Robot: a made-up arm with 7 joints. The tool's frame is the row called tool. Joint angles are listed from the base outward.
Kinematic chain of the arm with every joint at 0, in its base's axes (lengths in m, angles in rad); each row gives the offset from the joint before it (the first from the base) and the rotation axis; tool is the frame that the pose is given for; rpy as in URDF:
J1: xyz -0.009 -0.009 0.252 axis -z
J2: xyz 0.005 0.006 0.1 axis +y
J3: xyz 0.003 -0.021 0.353 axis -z
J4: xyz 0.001 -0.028 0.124 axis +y
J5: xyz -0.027 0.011 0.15 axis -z
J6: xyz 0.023 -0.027 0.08 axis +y
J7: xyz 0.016 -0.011 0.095 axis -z
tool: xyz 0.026 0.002 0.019 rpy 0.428 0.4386 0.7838
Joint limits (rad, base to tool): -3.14..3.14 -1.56..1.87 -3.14..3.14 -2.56..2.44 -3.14..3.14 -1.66..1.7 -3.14..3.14
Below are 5 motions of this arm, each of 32 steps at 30 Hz.
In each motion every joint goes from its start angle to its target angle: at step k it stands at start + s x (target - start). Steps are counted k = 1, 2, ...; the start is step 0. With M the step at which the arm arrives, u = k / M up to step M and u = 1 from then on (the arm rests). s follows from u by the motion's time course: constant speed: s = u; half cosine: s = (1 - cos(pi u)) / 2; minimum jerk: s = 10 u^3 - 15 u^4 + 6 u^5.
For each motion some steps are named. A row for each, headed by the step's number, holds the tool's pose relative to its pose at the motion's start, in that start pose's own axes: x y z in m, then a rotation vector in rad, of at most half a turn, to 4 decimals.
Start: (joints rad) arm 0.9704 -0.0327 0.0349 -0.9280 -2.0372 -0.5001 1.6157
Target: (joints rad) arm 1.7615 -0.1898 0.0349 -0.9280 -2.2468 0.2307 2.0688
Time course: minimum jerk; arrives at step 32
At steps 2, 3, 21, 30, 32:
2: 0.0005 0.0005 -0.0001 -0.0013 0.0009 -0.0031
3: 0.0016 0.0016 -0.0005 -0.0043 0.0028 -0.0099
21: 0.2302 0.0899 -0.0971 -0.5401 0.2847 -1.0405
30: 0.3029 0.0754 -0.1399 -0.7352 0.3716 -1.3074
32: 0.3036 0.0751 -0.1404 -0.7372 0.3726 -1.3099

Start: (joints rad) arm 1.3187 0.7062 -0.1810 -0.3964 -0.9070 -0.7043 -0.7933
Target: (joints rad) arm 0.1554 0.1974 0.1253 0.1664 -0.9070 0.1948 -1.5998
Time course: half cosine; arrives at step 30
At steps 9, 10, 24, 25, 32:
9: 0.0995 -0.0739 0.0320 0.1178 0.0896 0.4207
10: 0.1220 -0.0844 0.0383 0.1397 0.1071 0.5103
24: 0.4052 -0.0571 0.1095 0.4011 0.2811 1.8178
25: 0.4127 -0.0504 0.1113 0.4121 0.2843 1.8730
32: 0.4282 -0.0337 0.1151 0.4385 0.2898 2.0023

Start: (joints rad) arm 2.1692 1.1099 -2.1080 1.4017 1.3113 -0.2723 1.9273
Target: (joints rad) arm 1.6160 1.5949 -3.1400 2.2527 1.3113 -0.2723 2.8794
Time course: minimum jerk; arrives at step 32
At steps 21, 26, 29, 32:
21: -0.1634 -0.0045 -0.1395 0.7127 -0.4919 0.5300
26: -0.1554 -0.0246 -0.1917 0.9814 -0.4753 0.5731
29: -0.1518 -0.0281 -0.2050 1.0468 -0.4632 0.5766
32: -0.1511 -0.0286 -0.2073 1.0580 -0.4608 0.5769

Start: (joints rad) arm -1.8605 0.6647 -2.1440 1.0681 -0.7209 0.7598 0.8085
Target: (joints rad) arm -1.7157 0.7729 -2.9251 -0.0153 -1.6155 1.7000 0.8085
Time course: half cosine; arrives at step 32
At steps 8, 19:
8: 0.0065 0.0593 -0.0483 -0.2359 0.0056 -0.1327
19: 0.1165 0.1604 -0.2683 -0.9459 -0.0296 -0.8482

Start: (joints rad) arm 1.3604 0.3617 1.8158 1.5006 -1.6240 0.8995 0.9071
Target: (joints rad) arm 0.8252 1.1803 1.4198 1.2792 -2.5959 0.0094 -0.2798
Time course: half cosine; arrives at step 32
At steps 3, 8, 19, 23, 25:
3: 0.0071 0.0105 0.0085 -0.0199 0.0061 0.0118
8: 0.0561 0.0672 0.0565 -0.1368 0.0560 0.0859
19: 0.3463 0.1880 0.2111 -0.5214 0.4425 0.5177
23: 0.4611 0.1812 0.2486 -0.5894 0.5957 0.7250
25: 0.5066 0.1710 0.2617 -0.6059 0.6517 0.8165

